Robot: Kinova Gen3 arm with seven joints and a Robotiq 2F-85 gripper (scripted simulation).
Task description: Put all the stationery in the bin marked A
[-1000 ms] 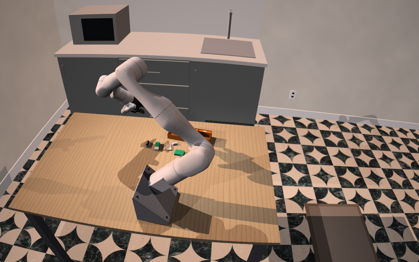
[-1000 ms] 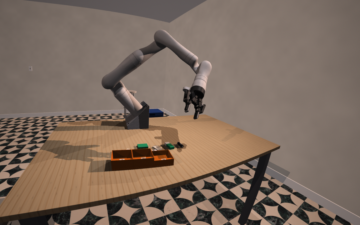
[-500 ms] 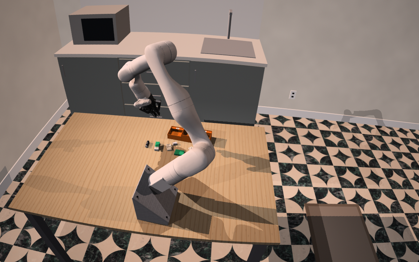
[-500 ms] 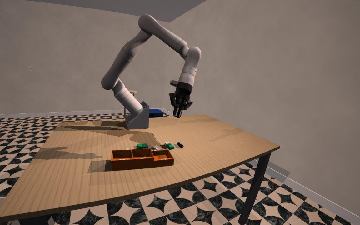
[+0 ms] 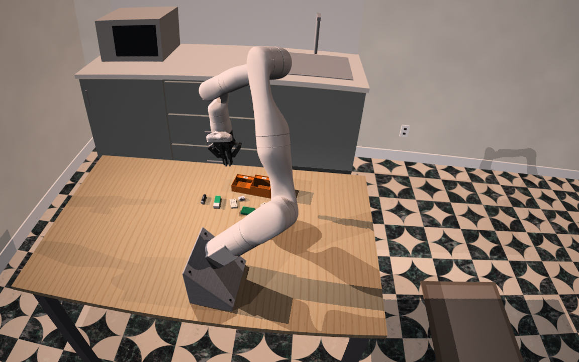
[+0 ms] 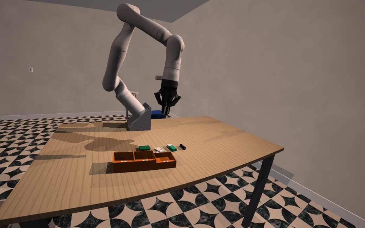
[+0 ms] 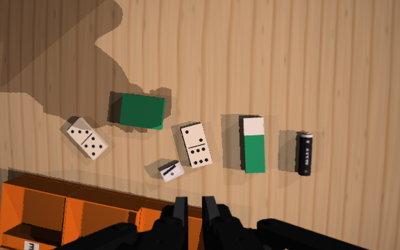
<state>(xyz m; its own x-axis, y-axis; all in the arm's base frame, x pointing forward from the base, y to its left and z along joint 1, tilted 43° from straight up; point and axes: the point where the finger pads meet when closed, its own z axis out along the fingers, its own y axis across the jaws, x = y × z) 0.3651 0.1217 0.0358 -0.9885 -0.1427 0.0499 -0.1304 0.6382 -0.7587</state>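
My hand is 18 cm above the orange three-compartment bin, 11 cm to the left of it and 11 cm short of it. Also, from my hand: white pencil sharpener (20 cm below, 5 cm to the right, 3 cm ahead); then green-and-white eraser (20 cm below, 5 cm to the left, 2 cm behind); then green block (20 cm below, 9 cm to the right, 4 cm behind).
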